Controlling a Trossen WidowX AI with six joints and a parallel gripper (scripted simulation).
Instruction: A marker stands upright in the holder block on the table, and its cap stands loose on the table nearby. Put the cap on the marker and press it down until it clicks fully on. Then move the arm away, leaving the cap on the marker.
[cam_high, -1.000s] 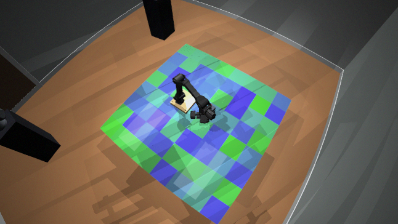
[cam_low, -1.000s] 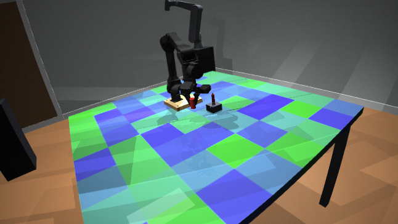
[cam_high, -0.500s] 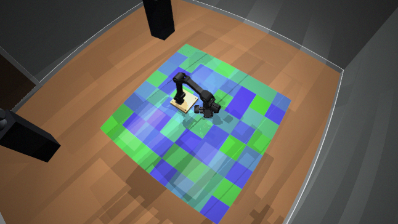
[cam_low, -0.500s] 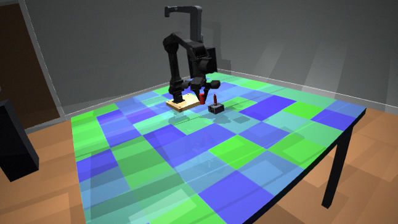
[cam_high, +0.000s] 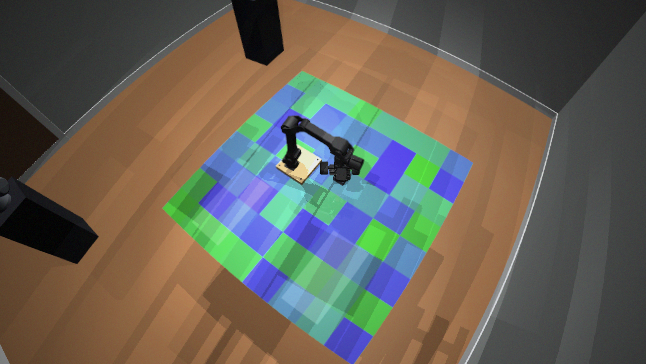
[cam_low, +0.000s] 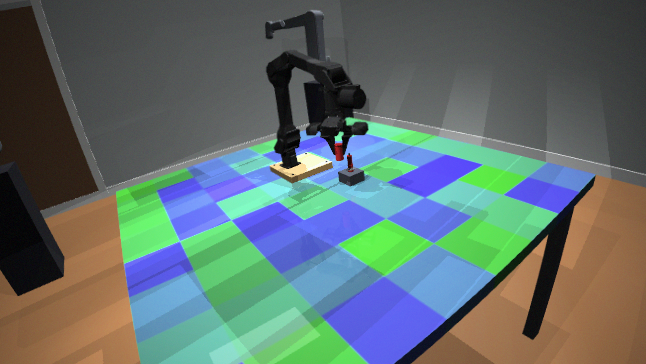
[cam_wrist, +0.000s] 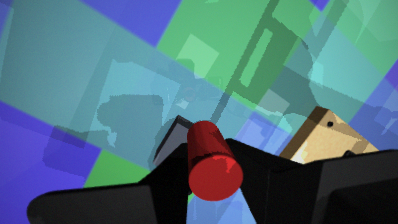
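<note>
Right now the red marker is 50 mm to the left of my gripper tip, 40 mm below it and 10 mm behind it. Also, from my gripper tip: red cap 10 mm above; dark holder block 100 mm below, 50 mm to the left, 10 mm behind.
</note>
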